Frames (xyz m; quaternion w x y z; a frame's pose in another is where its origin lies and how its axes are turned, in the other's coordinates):
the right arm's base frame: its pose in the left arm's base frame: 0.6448 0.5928 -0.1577 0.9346 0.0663 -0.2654 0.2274
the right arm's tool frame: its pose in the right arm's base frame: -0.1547 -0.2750 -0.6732 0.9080 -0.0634 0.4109 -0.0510
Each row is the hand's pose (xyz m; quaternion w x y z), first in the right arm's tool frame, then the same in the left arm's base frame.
Working: the right arm's tool frame: its pose in the left arm's base frame: 0.9681 0.4530 -0.8124 0.9735 -0.0790 0.1320 0.1692

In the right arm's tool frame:
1: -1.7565 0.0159 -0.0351 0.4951 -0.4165 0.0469 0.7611
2: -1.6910 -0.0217 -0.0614 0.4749 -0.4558 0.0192 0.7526
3: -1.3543 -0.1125 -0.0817 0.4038 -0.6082 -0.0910 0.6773
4: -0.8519 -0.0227 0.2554 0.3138 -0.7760 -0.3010 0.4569
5: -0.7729 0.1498 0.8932 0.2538 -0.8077 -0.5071 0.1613
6: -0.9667 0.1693 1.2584 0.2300 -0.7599 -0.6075 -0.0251
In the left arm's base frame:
1: -0.6402 -0.0813 -0.3492 0.3141 -0.3520 0.1006 0.8760
2: -0.5736 -0.1013 -0.3887 0.2964 -0.3851 0.0637 0.8717
3: -0.2408 -0.0858 -0.4937 0.2425 -0.5192 -0.0847 0.8152
4: 0.2615 0.2196 -0.3249 0.2066 -0.6690 -0.3468 0.6241
5: 0.4197 0.5310 0.2415 0.2229 -0.6992 -0.5841 0.3466
6: 0.3210 0.5618 0.6422 0.2483 -0.6584 -0.6916 0.1628

